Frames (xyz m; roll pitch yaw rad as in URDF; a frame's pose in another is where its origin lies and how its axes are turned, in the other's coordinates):
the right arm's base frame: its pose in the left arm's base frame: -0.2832 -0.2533 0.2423 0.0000 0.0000 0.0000
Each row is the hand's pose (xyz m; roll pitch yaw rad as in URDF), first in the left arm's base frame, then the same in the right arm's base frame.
Working: the left arm's base frame: its pose in the right arm's base frame: 0.2832 0.2533 -0.2423 0.0000 0.0000 0.0000

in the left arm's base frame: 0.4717 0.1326 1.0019 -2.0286 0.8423 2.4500
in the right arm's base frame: 0.7549 0.3859 0.7596 -2.0286 0.8423 2.4500
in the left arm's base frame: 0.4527 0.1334 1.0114 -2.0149 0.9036 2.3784
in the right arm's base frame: 0.7359 0.3867 0.7691 -2.0149 0.9036 2.3784
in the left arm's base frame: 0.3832 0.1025 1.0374 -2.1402 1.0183 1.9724
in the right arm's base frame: 0.6664 0.3558 0.7951 -2.1402 1.0183 1.9724
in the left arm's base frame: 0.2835 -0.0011 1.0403 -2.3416 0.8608 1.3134
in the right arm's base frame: 0.5667 0.2522 0.7980 -2.3416 0.8608 1.3134
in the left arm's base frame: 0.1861 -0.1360 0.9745 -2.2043 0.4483 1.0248
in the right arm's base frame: 0.4693 0.1173 0.7322 -2.2043 0.4483 1.0248
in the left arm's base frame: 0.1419 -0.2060 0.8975 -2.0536 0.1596 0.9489
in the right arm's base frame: 0.4251 0.0473 0.6552 -2.0536 0.1596 0.9489
